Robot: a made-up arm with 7 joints. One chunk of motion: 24 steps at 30 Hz.
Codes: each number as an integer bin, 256 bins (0 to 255) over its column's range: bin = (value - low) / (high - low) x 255, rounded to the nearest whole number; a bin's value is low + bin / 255 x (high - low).
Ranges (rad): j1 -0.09..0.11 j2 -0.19..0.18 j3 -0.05..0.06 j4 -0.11..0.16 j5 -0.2..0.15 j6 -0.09..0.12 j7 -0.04..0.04
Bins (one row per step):
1: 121 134 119 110 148 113 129
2: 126 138 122 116 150 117 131
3: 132 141 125 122 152 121 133
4: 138 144 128 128 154 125 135
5: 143 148 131 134 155 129 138
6: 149 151 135 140 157 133 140
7: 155 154 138 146 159 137 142
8: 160 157 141 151 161 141 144
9: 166 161 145 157 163 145 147
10: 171 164 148 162 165 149 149
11: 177 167 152 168 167 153 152
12: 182 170 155 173 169 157 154
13: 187 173 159 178 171 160 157
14: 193 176 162 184 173 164 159
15: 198 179 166 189 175 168 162
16: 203 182 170 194 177 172 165
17: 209 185 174 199 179 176 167
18: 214 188 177 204 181 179 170
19: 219 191 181 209 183 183 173
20: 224 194 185 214 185 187 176
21: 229 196 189 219 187 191 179
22: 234 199 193 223 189 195 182
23: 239 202 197 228 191 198 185
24: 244 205 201 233 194 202 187
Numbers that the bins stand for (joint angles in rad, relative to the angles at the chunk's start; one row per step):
1: 0.0049 0.0044 0.0013 0.0065 0.0031 0.0031 0.0005
2: 0.0088 0.0102 0.0026 0.0128 0.0059 0.0064 0.0011
3: 0.0135 0.0146 0.0039 0.0192 0.0086 0.0096 0.0017
4: 0.0182 0.0189 0.0052 0.0255 0.0114 0.0129 0.0024
5: 0.0222 0.0247 0.0065 0.0319 0.0127 0.0162 0.0033
6: 0.0269 0.0291 0.0082 0.0382 0.0155 0.0195 0.0039
7: 0.0316 0.0335 0.0095 0.0446 0.0182 0.0228 0.0045
8: 0.0355 0.0378 0.0108 0.0499 0.0210 0.0261 0.0052
9: 0.0402 0.0436 0.0125 0.0562 0.0237 0.0294 0.0061
10: 0.0441 0.0480 0.0138 0.0615 0.0265 0.0327 0.0067
11: 0.0488 0.0523 0.0156 0.0679 0.0292 0.0360 0.0077
12: 0.0527 0.0567 0.0169 0.0732 0.0320 0.0393 0.0083
13: 0.0567 0.0610 0.0186 0.0785 0.0347 0.0418 0.0093
14: 0.0614 0.0654 0.0199 0.0848 0.0375 0.0451 0.0099
15: 0.0653 0.0697 0.0216 0.0901 0.0402 0.0484 0.0108
16: 0.0692 0.0741 0.0233 0.0954 0.0429 0.0516 0.0118
17: 0.0739 0.0784 0.0251 0.1007 0.0457 0.0549 0.0124
18: 0.0778 0.0828 0.0264 0.1060 0.0484 0.0574 0.0133
19: 0.0818 0.0871 0.0281 0.1113 0.0512 0.0607 0.0143
20: 0.0857 0.0915 0.0298 0.1166 0.0539 0.0640 0.0152
21: 0.0896 0.0944 0.0315 0.1219 0.0567 0.0673 0.0162
22: 0.0935 0.0987 0.0333 0.1261 0.0594 0.0706 0.0171
23: 0.0975 0.1031 0.0350 0.1314 0.0622 0.0731 0.0180
24: 0.1014 0.1075 0.0367 0.1367 0.0663 0.0764 0.0187

